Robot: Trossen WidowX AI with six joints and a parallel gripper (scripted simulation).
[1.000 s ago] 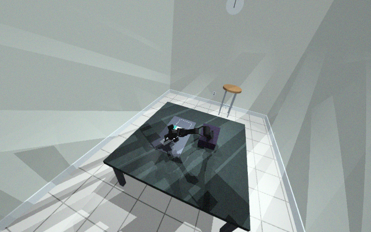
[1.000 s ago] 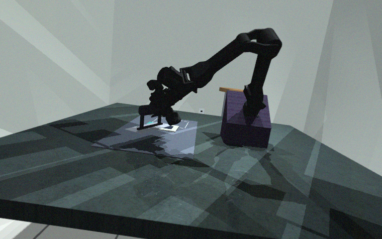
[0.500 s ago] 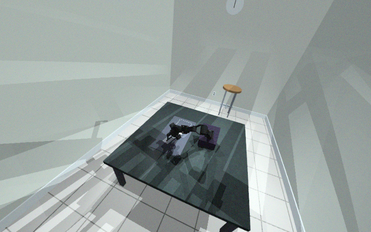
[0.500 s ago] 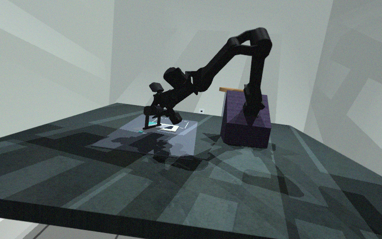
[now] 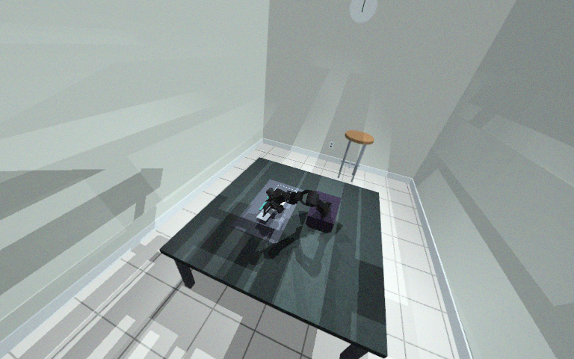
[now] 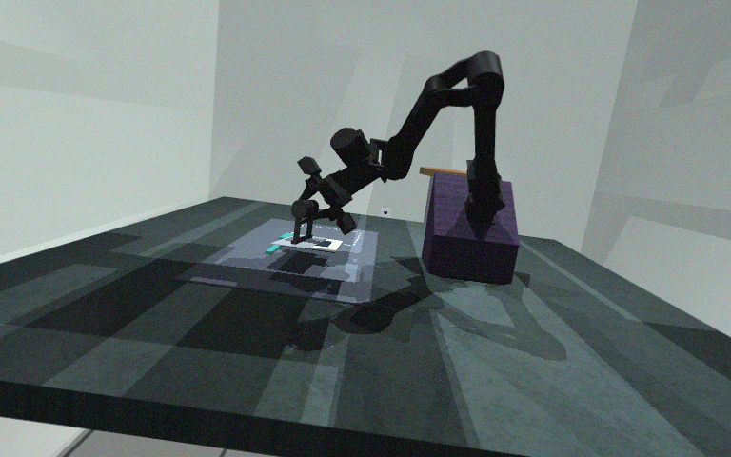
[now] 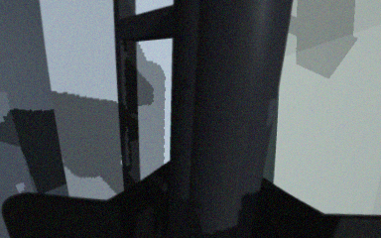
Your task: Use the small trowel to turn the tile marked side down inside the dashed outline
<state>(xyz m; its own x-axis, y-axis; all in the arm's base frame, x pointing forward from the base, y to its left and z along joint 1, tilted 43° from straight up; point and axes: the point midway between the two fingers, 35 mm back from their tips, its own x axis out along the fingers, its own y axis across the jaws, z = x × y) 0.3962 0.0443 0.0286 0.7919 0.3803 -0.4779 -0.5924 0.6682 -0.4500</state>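
Right now my gripper tip is 110 mm above the grey mat, 90 mm to the left of it and 20 mm past it. From my gripper tip the other things lie so: teal piece: 130 mm to the right, 90 mm below, 40 mm ahead; tile: 140 mm to the right, 90 mm below, 50 mm behind; small trowel: 30 mm behind, 10 mm below.
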